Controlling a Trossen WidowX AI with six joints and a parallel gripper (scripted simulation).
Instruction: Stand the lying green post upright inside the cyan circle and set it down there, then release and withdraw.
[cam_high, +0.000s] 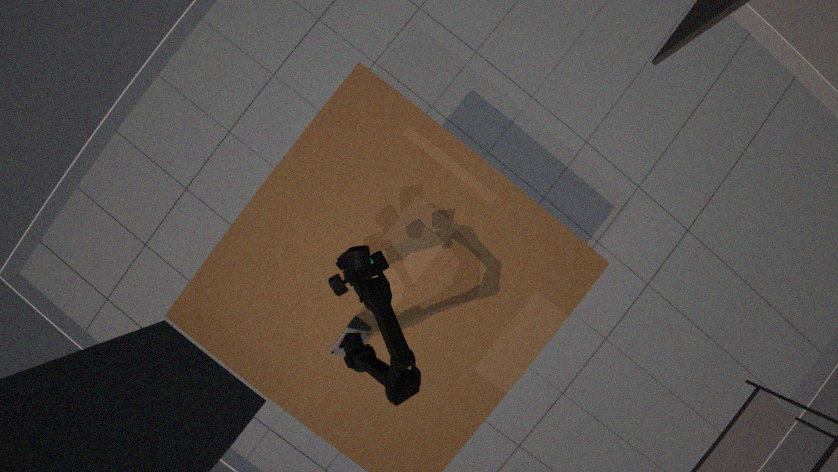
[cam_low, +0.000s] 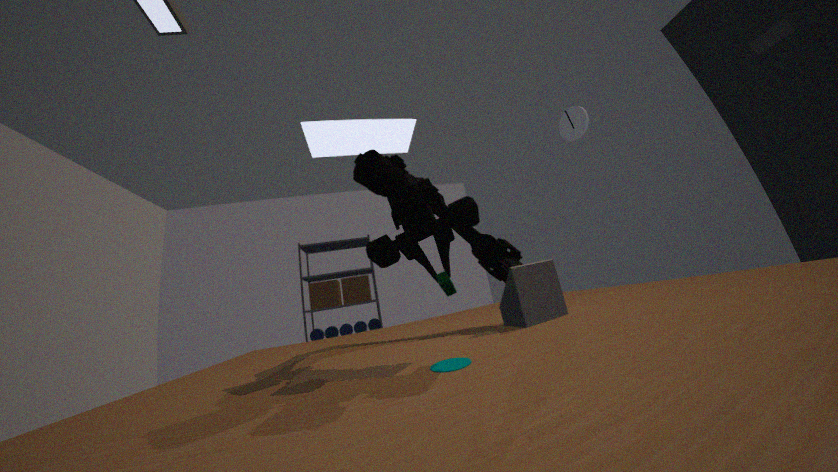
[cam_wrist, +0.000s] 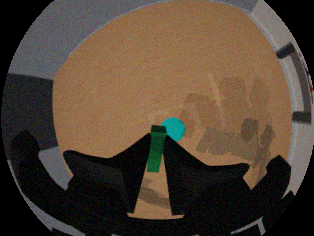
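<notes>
The cyan circle is 12 cm below my gripper tip, 2 cm to the right of it and 1 cm ahead of it. From my gripper tip the other things lie so: green post: 2 cm to the right, 1 cm below, 1 cm behind.
</notes>
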